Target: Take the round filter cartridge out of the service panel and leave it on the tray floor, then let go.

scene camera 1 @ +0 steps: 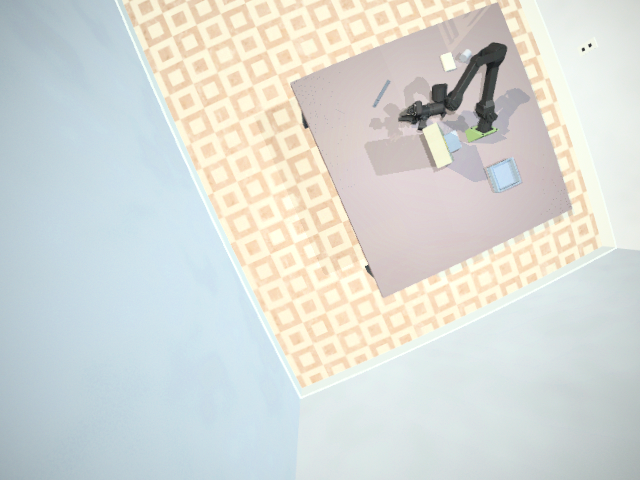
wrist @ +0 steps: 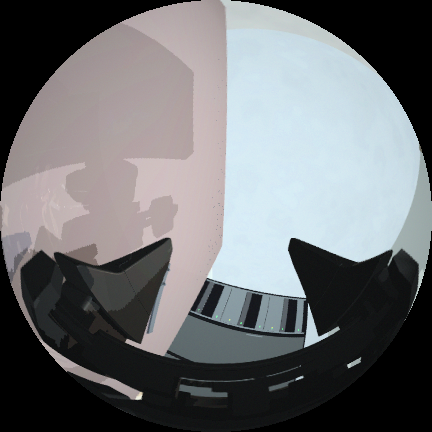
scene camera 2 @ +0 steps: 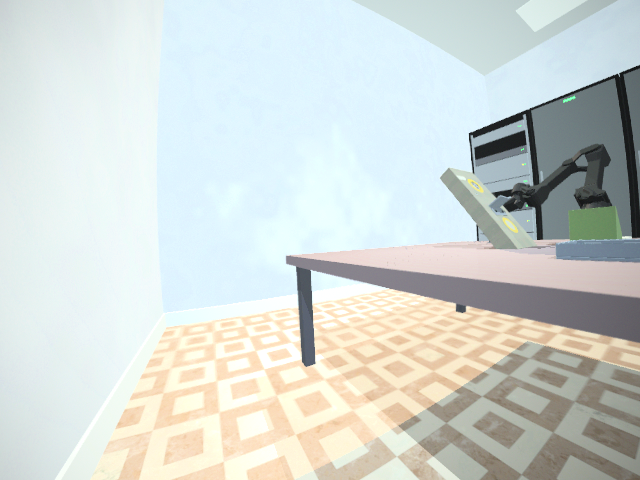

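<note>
The service panel (scene camera 1: 437, 146) (scene camera 2: 485, 217) is a thick cream board that leans at a slant on the table. Its face has yellow rings and a light blue-grey boxy part (scene camera 1: 451, 141) (scene camera 2: 498, 205) standing out between them. I cannot tell the round filter cartridge apart on it. My gripper (scene camera 1: 405, 113) (wrist: 232, 244) is open and empty, past the panel's upper end in scene camera 1, apart from the panel. The wrist view shows the table edge and wall between the fingers, not the panel. The light blue tray (scene camera 1: 491, 179) (scene camera 2: 599, 251) lies on the other side of the panel.
The arm's green base (scene camera 1: 480, 134) (scene camera 2: 593, 223) stands between panel and tray. A blue-grey bar (scene camera 1: 381, 93) (wrist: 153, 306) lies beyond the gripper. A cream block (scene camera 1: 448, 61) and a small whitish round piece (scene camera 1: 465, 55) lie near the arm's elbow. Dark cabinets (scene camera 2: 573, 134) (wrist: 240, 345) stand behind.
</note>
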